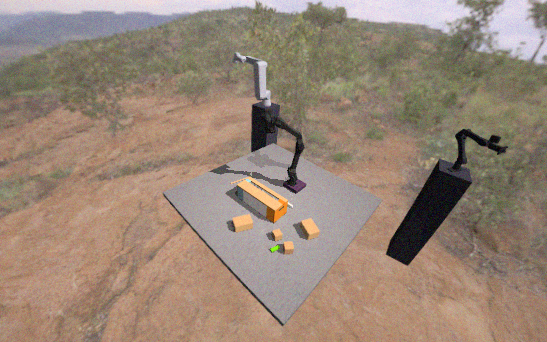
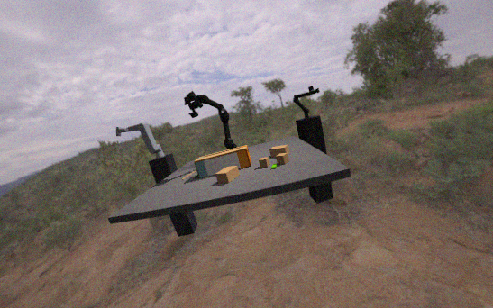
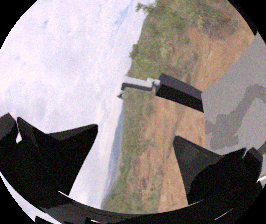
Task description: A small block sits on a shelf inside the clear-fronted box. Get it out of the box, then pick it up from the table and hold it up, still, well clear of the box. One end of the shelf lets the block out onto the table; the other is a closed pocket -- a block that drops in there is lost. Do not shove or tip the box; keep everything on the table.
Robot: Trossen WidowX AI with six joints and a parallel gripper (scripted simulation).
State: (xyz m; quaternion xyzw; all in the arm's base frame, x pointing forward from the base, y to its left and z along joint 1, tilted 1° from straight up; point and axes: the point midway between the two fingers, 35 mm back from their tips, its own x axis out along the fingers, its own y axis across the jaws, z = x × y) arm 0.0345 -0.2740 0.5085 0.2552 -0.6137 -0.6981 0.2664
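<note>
My gripper tip is now 32 cm short of the tan block, 24 cm to the right of it and 45 cm above it. Also, from my gripper tip: thin stick: 23 cm ahead, 9 cm to the right, 54 cm below.
</note>
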